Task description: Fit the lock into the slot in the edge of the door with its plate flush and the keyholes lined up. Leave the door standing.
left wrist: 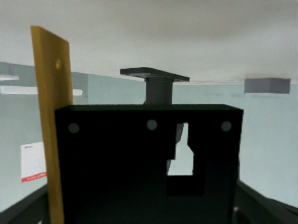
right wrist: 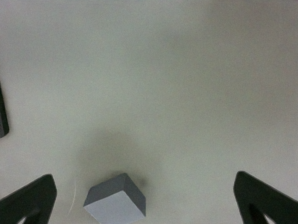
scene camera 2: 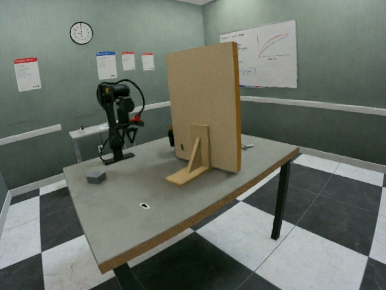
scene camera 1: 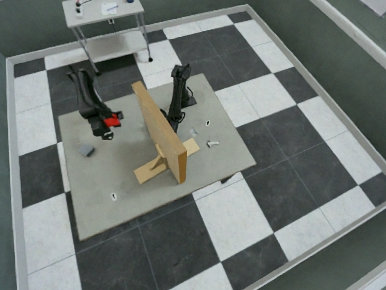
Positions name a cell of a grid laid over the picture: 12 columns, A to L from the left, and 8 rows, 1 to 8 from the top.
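There's a door in scene camera 2 (G3), and the door shows in scene camera 1 (F5) too. In the left wrist view the door is out of frame, and in the right wrist view it's out of frame as well.
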